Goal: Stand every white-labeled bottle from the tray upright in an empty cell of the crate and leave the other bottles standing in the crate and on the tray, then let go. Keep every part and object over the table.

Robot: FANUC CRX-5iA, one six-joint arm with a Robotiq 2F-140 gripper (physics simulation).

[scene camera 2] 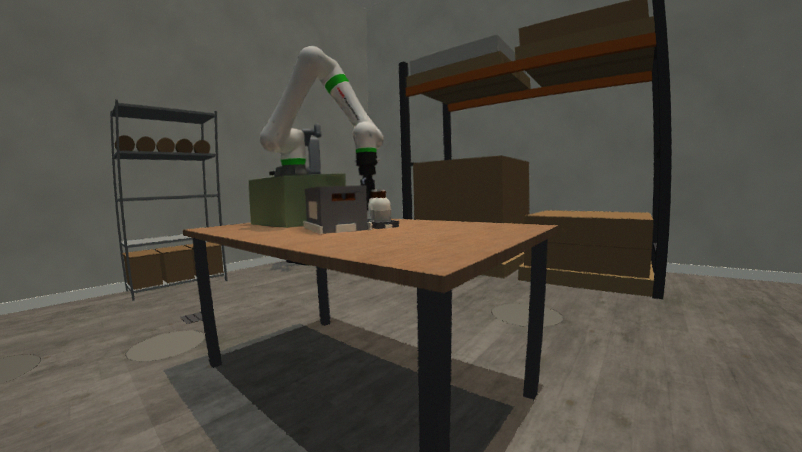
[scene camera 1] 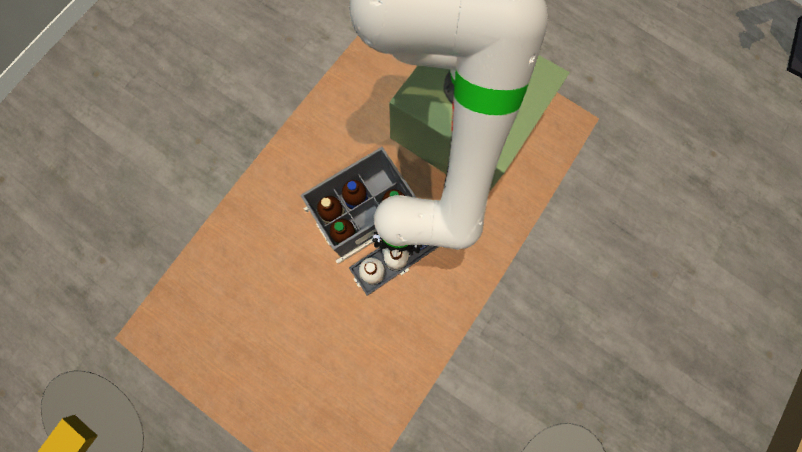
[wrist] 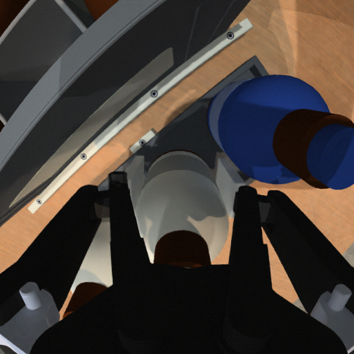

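Pixels of known places: gripper, fingertip midpoint: (scene camera 2: 370, 217); arm's base, link origin: (scene camera 2: 294, 176).
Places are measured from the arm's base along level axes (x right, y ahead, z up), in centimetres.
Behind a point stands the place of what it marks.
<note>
My gripper (scene camera 1: 396, 245) @(y 48.2, x -1.1, z -21.4 cm) (scene camera 2: 367, 189) (wrist: 180, 170) is shut on the middle white-labeled bottle (scene camera 1: 395, 259) @(y 52.1, x -2.5, z -10.9 cm) (wrist: 185, 212), which stands upright in the tray (scene camera 1: 366, 288) @(y 62.7, x 2.3, z -24.3 cm) (wrist: 190, 131). Another white-labeled bottle (scene camera 1: 371, 272) @(y 58.5, x 1.8, z -9.7 cm) (wrist: 96, 252) stands at the tray's near end, partly behind a finger in the wrist view. A blue bottle (wrist: 265, 125) stands at the other end. The crate (scene camera 1: 343, 245) @(y 55.4, x 12.1, z -8.4 cm) (scene camera 2: 336, 214) @(y 51.3, x 24.4, z -17.9 cm) (wrist: 125, 80) holds brown bottles with a cream cap (scene camera 1: 326, 205) @(y 47.4, x 21.8, z -8.5 cm), a blue cap (scene camera 1: 353, 190) @(y 39.8, x 17.3, z -9.4 cm) and green caps (scene camera 1: 339, 228) @(y 51.6, x 15.3, z -8.5 cm) (scene camera 1: 393, 195) @(y 36.2, x 6.1, z -8.5 cm). Its back right and front middle cells look empty; my arm partly covers the front row.
The crate stands close beside the tray, with a pale strip (scene camera 1: 353, 252) @(y 54.7, x 10.7, z -21.7 cm) (wrist: 120, 124) along its base. The green pedestal (scene camera 1: 418, 131) @(y 15.8, x 8.2, z -7.1 cm) (scene camera 2: 269, 202) @(y -0.6, x 16.4, z -12.9 cm) under the arm stands behind the crate on the wooden table (scene camera 1: 252, 314) @(y 85.8, x 30.2, z -24.7 cm) (scene camera 2: 393, 247) @(y 89.2, x 44.6, z -24.8 cm).
</note>
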